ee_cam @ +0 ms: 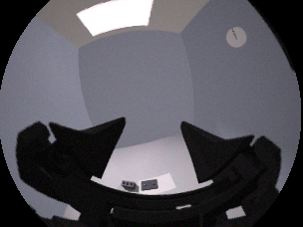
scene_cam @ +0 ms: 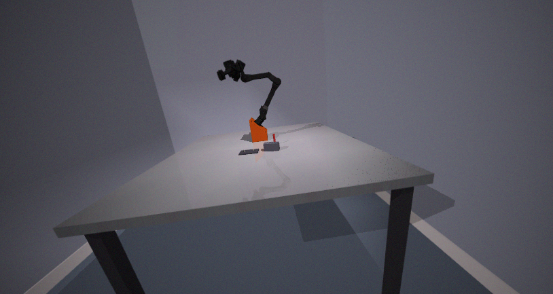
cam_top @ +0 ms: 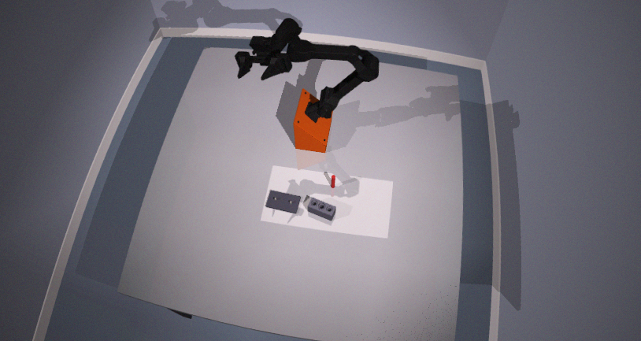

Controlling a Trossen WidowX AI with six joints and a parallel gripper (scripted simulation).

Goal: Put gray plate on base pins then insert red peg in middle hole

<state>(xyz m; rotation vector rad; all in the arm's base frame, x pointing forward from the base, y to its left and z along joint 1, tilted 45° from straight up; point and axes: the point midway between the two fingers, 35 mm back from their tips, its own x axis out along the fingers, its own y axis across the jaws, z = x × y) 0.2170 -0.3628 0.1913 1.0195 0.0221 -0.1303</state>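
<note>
My gripper tip is now 120 mm short of the gray plate, 250 mm to the right of it and 510 mm above it. Also, from my gripper tip: red peg (10 mm ahead, 270 mm to the left, 500 mm below).
</note>
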